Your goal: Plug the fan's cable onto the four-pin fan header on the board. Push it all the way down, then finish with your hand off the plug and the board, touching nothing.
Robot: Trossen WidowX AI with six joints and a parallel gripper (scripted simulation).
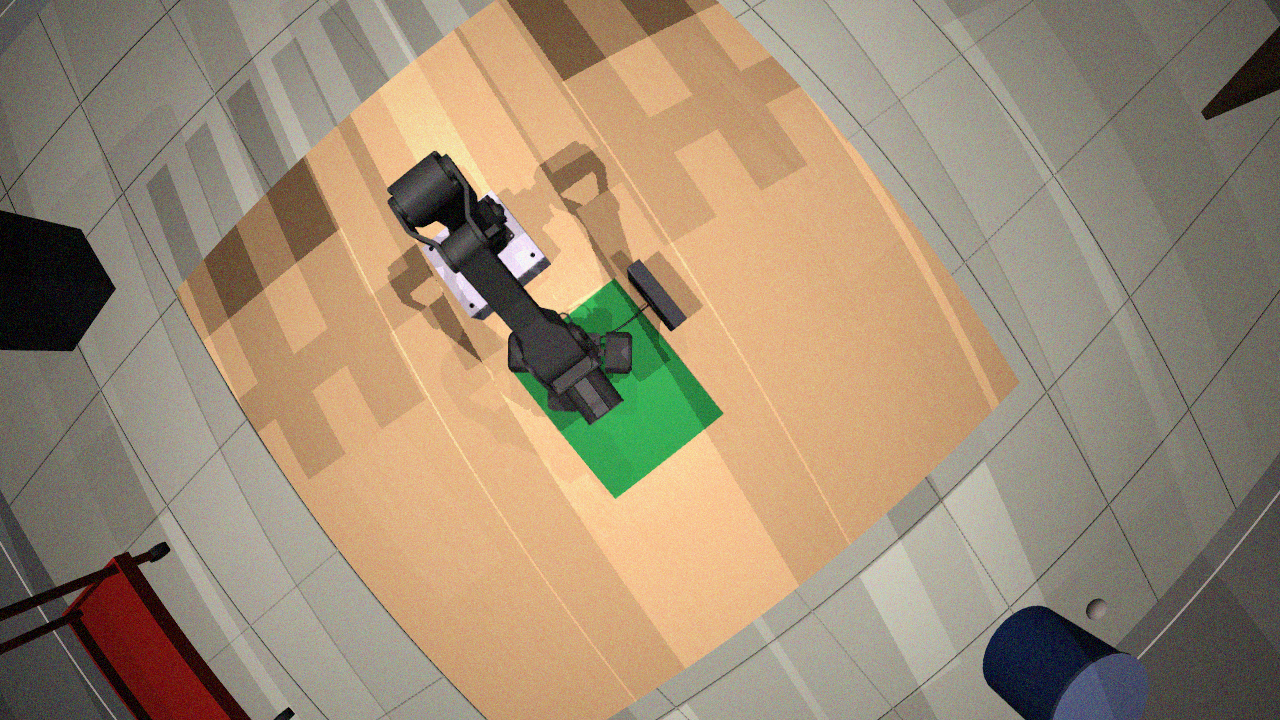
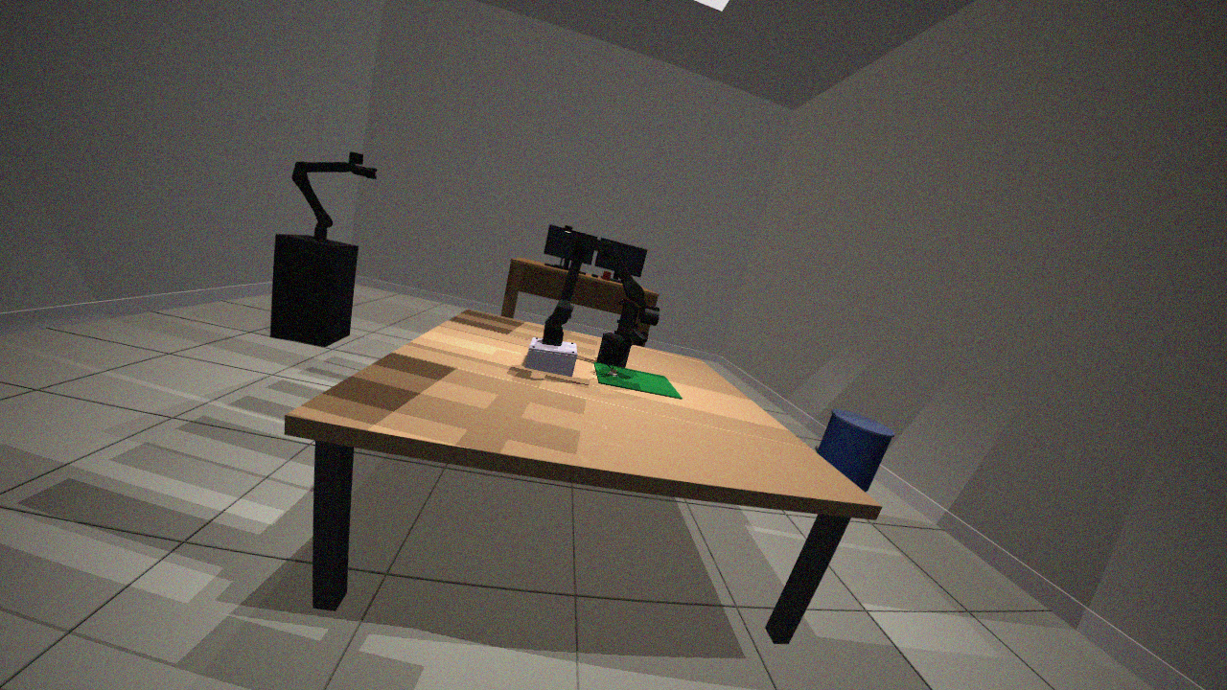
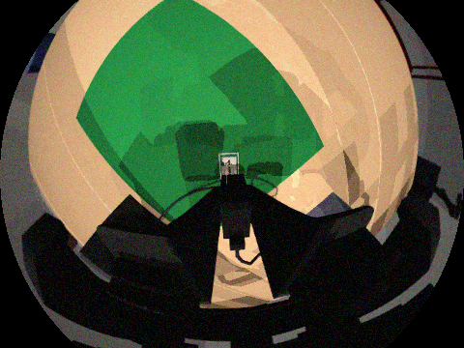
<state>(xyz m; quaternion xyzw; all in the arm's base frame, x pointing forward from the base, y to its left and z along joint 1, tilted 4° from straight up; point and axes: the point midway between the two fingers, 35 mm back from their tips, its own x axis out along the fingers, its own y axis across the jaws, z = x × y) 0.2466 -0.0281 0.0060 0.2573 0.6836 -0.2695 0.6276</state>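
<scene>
The pale fan header is 60 mm below my gripper tip. The rest, counted from my gripper tip: dark plug 10 mm behind, 10 mm above; then green board 90 mm ahead, 80 mm below; then dark fan 150 mm to the left, 20 mm ahead.
</scene>
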